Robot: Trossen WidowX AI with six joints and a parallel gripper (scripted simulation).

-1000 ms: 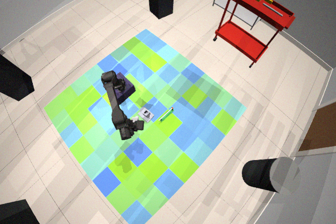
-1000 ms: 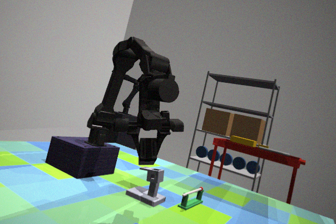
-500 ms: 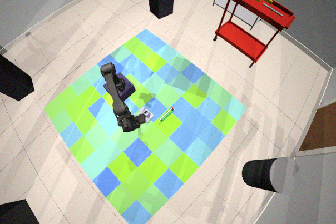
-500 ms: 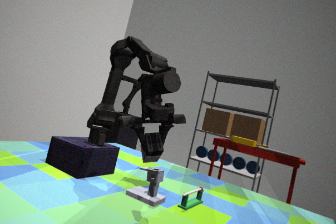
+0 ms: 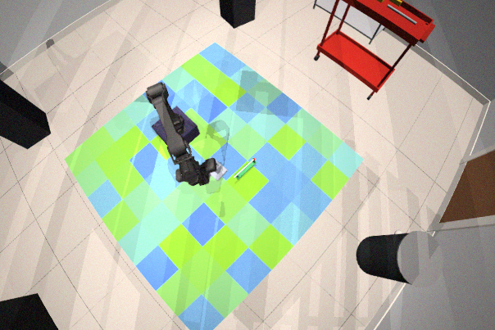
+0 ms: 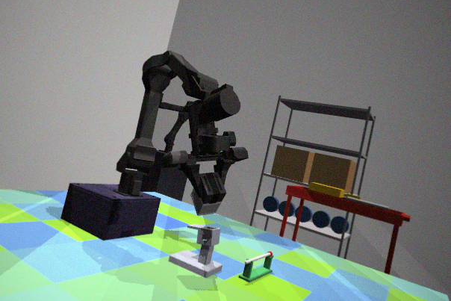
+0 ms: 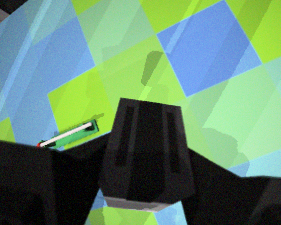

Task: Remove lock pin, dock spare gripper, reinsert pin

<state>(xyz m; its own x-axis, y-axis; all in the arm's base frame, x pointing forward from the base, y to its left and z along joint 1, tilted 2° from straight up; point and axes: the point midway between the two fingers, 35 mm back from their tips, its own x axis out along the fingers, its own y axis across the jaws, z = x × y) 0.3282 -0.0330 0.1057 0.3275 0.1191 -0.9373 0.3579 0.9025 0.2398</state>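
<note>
My gripper tip is now 2 cm past the spare gripper, 1 cm to the right of it and 1 cm above it. Also, from my gripper tip: grey mount (14 cm below, 8 cm to the left, 6 cm behind); then green cradle (22 cm to the left, 17 cm below, 2 cm ahead).
</note>
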